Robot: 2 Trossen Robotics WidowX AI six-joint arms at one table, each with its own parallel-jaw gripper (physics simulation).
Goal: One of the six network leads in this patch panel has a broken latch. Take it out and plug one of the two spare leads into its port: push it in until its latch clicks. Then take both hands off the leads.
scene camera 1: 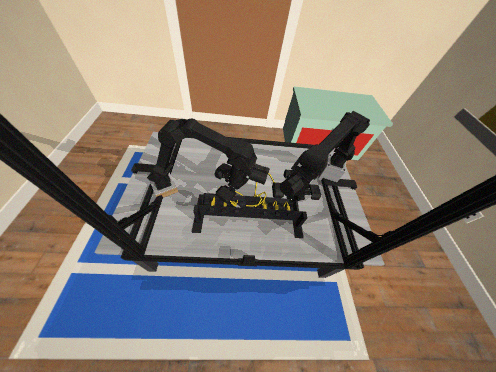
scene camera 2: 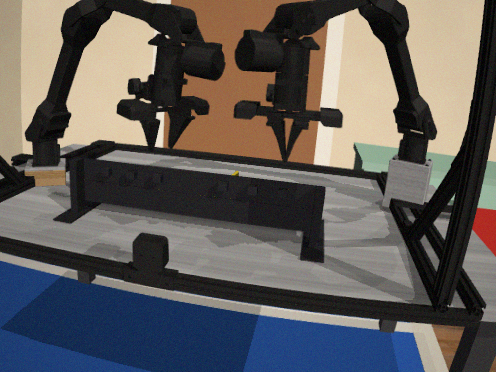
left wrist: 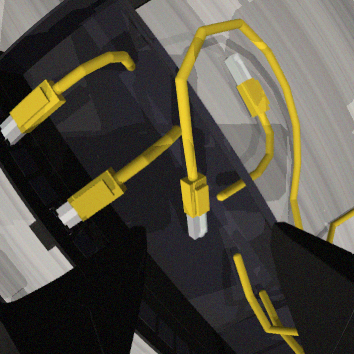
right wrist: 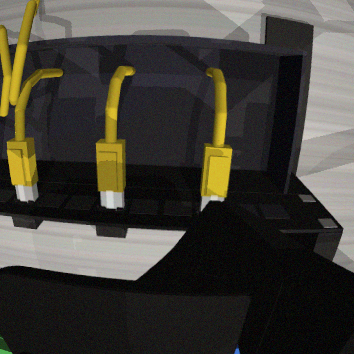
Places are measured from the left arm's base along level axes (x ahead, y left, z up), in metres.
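Pixels of known places: left gripper, fingertip midpoint: (scene camera 1: 233, 192) (scene camera 2: 160, 149) (left wrist: 209, 236); right gripper, fingertip midpoint: (scene camera 1: 290, 201) (scene camera 2: 284, 161) (right wrist: 219, 212); left arm's base, link origin: (scene camera 1: 162, 183) (scene camera 2: 45, 163); right arm's base, link origin: (scene camera 1: 336, 162) (scene camera 2: 412, 160).
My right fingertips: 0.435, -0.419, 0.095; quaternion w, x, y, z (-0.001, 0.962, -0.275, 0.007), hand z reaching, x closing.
For each thing: its top centre in the pictures, then the offset to it from my right fingertips, as dx, dy, dz.
- black patch panel, top centre: (scene camera 2: 194, 167) (scene camera 1: 251, 204) -0.142, +0.084, -0.030
- loose lead, top centre: (left wrist: 203, 217) -0.178, +0.147, -0.087
The black patch panel (scene camera 1: 250, 212) (scene camera 2: 200, 195) stands on the table. In the left wrist view, two leads (left wrist: 37, 105) (left wrist: 97, 195) sit in its port row. A loose lead (left wrist: 195, 197) with a long looped cable hangs over the panel, its clear plug free of the row. Another lead (left wrist: 255, 97) lies beyond the panel edge; its short cable ends at the panel. Three leads (right wrist: 22, 165) (right wrist: 111, 167) (right wrist: 216, 170) are seated in the right wrist view. My left gripper (scene camera 2: 161, 147) (left wrist: 209, 236) is partly open and empty above the panel. My right gripper (scene camera 2: 285, 160) (right wrist: 219, 212) is shut, holding nothing. Latch details are too small to tell.
Yellow cables (scene camera 1: 270, 177) loop behind the panel between the arms. A small dark block (scene camera 2: 150, 250) stands on the table's front rail. Black frame posts (scene camera 1: 65, 192) (scene camera 1: 430, 222) rise at both sides. A green cabinet (scene camera 1: 340, 105) stands behind the table.
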